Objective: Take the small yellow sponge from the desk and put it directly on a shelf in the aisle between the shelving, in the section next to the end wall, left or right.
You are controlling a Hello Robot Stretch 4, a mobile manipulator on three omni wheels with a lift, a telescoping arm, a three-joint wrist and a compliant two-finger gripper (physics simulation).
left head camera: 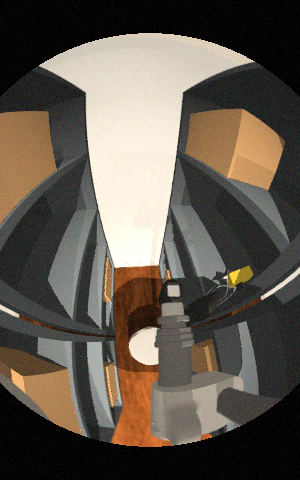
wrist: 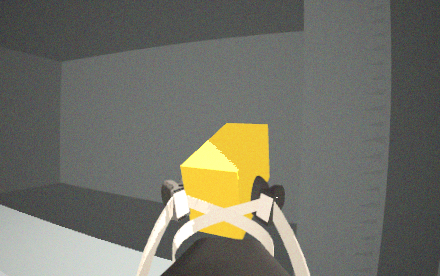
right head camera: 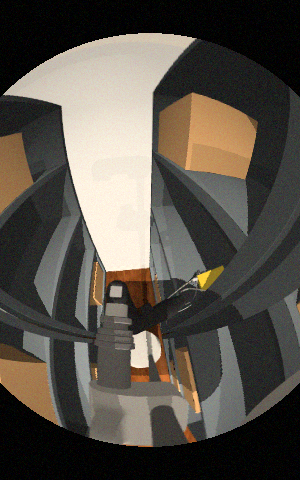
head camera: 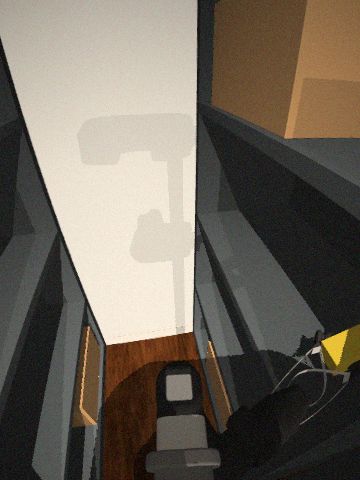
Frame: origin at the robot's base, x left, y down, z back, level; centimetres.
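Seen in the pictures: gripper, fingertip midpoint: [left head camera: 236,276] [right head camera: 209,278] [head camera: 346,347]; robot's base, origin of the base link: [left head camera: 149,344] [right head camera: 140,347].
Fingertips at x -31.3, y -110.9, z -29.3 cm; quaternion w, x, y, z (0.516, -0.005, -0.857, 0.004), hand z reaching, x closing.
Observation:
Pixels of each thing's top centre, then the offset from my fingertips to it. Level surfaces: height alone.
- yellow sponge, middle of its top: [wrist: 234,122] [right head camera: 216,272] [left head camera: 245,270] dx +0.3, dy -6.5, dz +1.1 cm
- grey shelf, its level: dy +14.6 cm
- pale shelf surface, its level: dy +14.6 cm
- cardboard box, middle of its top: [right head camera: 199,110] [left head camera: 233,120] dx -0.1, dy -58.1, dz -45.8 cm
- aisle floor, its level: dy +113.7 cm
The yellow sponge [head camera: 345,347] [left head camera: 241,275] [right head camera: 211,278] [wrist: 212,182] is held in the air, tilted, between the fingertips of my gripper [head camera: 332,357] [left head camera: 227,281] [right head camera: 198,284] [wrist: 223,189], which is shut on it. The gripper points to the right, into the right-hand shelving beside the end wall [head camera: 100,260] [left head camera: 130,190] [right head camera: 105,225]. A grey shelf [head camera: 270,270] [left head camera: 195,235] [right head camera: 175,235] runs along that section. In the wrist view a pale shelf surface [wrist: 60,245] shows at the lower left, below the sponge. The gap between sponge and shelf is hard to judge. The desk does not show.
A grey upright [wrist: 345,125] stands right of the sponge in the wrist view. A cardboard box [head camera: 250,65] [left head camera: 215,145] [right head camera: 172,130] sits on a higher right shelf. Another box [left head camera: 25,155] [right head camera: 10,160] is on the left. The aisle floor [head camera: 130,370] is narrow between both shelf rows.

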